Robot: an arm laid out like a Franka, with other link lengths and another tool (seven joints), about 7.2 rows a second.
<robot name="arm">
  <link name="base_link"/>
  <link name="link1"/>
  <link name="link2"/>
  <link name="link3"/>
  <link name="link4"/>
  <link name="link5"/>
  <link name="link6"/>
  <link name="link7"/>
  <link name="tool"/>
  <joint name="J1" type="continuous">
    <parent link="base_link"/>
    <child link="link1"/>
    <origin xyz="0 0 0.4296" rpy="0 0 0"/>
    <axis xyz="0 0 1"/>
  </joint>
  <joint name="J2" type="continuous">
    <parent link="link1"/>
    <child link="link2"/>
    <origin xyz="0 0 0" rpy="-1.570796 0 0"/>
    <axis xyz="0 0 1"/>
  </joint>
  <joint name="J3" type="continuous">
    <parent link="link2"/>
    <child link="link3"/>
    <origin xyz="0 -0.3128 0" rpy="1.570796 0 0"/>
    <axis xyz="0 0 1"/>
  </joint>
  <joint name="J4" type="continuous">
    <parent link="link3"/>
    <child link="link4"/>
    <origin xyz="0.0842 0 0" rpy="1.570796 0 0"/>
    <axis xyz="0 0 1"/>
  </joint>
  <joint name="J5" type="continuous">
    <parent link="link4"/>
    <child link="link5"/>
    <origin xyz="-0.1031 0.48 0" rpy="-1.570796 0 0"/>
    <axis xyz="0 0 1"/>
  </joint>
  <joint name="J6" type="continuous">
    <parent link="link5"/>
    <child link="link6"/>
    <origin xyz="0 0 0" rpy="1.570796 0 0"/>
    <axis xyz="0 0 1"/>
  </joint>
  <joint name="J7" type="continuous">
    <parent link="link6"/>
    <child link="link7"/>
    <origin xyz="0.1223 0 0" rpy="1.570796 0 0"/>
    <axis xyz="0 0 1"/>
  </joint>
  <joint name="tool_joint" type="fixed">
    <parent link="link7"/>
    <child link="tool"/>
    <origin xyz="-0.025 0.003 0.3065" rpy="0 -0.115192 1.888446"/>
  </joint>
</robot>
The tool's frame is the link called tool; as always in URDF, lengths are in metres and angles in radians. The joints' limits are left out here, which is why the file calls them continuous.
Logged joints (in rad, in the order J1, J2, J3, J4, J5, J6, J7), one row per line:
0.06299, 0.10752, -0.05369, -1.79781, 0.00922, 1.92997, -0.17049
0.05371, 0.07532, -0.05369, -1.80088, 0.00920, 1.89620, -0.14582
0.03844, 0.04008, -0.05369, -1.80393, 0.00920, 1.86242, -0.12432
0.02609, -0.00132, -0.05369, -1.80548, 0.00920, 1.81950, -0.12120
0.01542, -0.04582, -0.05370, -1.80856, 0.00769, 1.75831, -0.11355
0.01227, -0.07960, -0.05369, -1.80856, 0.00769, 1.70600, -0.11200
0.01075, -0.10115, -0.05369, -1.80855, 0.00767, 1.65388, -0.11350
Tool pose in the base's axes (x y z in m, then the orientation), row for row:
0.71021, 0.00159, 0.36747, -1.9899, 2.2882, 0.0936
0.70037, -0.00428, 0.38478, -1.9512, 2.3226, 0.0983
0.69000, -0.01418, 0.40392, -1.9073, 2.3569, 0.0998
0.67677, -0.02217, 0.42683, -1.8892, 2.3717, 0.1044
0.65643, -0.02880, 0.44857, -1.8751, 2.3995, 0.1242
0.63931, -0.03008, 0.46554, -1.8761, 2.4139, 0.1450
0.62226, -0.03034, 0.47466, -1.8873, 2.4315, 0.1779
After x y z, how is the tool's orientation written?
As a rotation vector, in radians.
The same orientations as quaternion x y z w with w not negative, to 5 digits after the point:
-0.65495, 0.75313, 0.03081, 0.05384
-0.64198, 0.76418, 0.03234, 0.05326
-0.62781, 0.77580, 0.03285, 0.05397
-0.62178, 0.78058, 0.03436, 0.05379
-0.61456, 0.78643, 0.04071, 0.04688
-0.61247, 0.78804, 0.04734, 0.04045
-0.61187, 0.78831, 0.05768, 0.02922

